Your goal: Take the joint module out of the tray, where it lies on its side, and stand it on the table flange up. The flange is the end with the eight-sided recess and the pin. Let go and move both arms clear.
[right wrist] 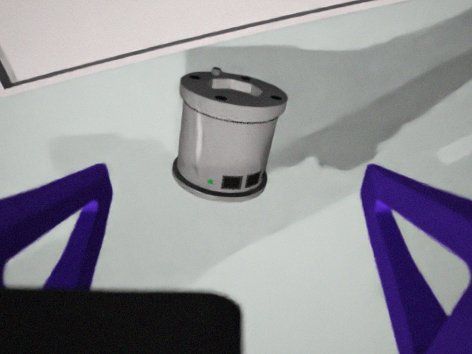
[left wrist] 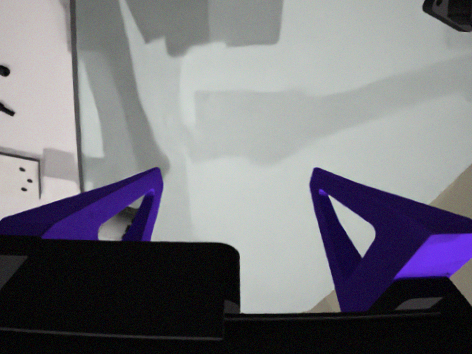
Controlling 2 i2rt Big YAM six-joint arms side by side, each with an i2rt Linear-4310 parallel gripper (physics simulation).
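Frame: origin at the left arm's base, x ahead, y left, z up, level; metres.
Seen in the pictures: left gripper, between the fingertips: (left wrist: 236, 176); right gripper, between the fingertips: (right wrist: 236, 178).
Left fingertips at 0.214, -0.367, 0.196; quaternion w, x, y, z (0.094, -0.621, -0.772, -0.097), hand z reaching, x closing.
Offsets run from my left fingertips to a thing's top centre, as dx, dy, dz. "*": to the spot under its first point. Level surfaces: height alone.
The joint module @(* +0.215, -0.126, -0.136) (right wrist: 227, 140), a light grey cylinder, stands upright on the table @(dz -0.196) (right wrist: 300, 280) in the right wrist view. Its dark flange with the eight-sided recess and the pin faces up. A green dot and two dark square ports show low on its side. My right gripper (right wrist: 236, 178) is open, its fingers wide apart and clear of the module, which shows beyond the fingertips. My left gripper (left wrist: 236, 176) is open and empty above the table (left wrist: 250, 210). A small dark part shows through the opening of its left finger; I cannot tell what it is.
A white tray or panel with a dark edge (right wrist: 150, 46) lies behind the module. In the left wrist view a white surface @(dz -0.192) (left wrist: 30, 120) with small black parts and a white block @(* +0.148, -0.237, -0.180) (left wrist: 15, 182) is at the left. A black object (left wrist: 452, 14) shows at the top right.
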